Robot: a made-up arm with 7 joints.
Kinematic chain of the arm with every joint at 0, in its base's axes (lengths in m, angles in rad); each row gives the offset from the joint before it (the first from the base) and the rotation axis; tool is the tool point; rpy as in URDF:
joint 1: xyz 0 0 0.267 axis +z
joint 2: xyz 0 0 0 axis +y
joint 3: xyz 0 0 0.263 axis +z
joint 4: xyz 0.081 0 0 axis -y
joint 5: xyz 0.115 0 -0.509 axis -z
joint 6: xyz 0 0 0 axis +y
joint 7: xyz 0.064 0 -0.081 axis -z
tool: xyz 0 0 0 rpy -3.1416 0 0
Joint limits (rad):
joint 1: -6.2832..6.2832
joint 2: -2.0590..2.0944
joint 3: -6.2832..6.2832
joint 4: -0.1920..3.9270
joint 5: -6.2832..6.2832
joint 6: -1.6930..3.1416
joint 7: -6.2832..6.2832
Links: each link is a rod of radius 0.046 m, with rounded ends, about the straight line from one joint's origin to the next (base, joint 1, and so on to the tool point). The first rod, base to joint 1, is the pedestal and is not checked.
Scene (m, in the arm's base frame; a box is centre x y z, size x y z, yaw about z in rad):
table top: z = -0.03
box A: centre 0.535 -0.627 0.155 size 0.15 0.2 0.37 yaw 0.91
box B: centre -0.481 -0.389 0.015 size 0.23 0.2 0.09 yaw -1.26
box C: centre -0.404 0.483 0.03 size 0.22 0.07 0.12 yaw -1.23
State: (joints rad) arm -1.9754 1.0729 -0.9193 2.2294 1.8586 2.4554 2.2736
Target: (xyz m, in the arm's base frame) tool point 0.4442 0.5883 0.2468
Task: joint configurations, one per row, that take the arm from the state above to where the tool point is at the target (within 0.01 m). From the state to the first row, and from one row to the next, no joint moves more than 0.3 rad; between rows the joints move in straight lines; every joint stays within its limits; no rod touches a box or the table.
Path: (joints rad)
1: -1.7265 0.8671 -0.7050 2.2178 1.8064 2.2597 2.2538
2: -1.4775 0.6614 -0.4906 2.2062 1.7541 2.0641 2.2340
3: -1.2084 0.6898 -0.3888 2.2222 1.7622 2.1007 2.3486
4: -0.9392 0.7183 -0.2869 2.2381 1.7703 2.1374 2.4632
5: -0.6700 0.7467 -0.1850 2.2541 1.7783 2.1741 2.5778
6: -0.4008 0.7751 -0.0832 2.2701 1.7864 2.2107 2.6924
7: -0.1552 0.8222 0.1543 2.0908 1.7708 2.2421 2.5528
8: 0.0904 0.8693 0.3917 1.9115 1.7552 2.2735 2.4132
9: 0.3360 0.9164 0.6291 1.7322 1.7395 2.3048 2.2736

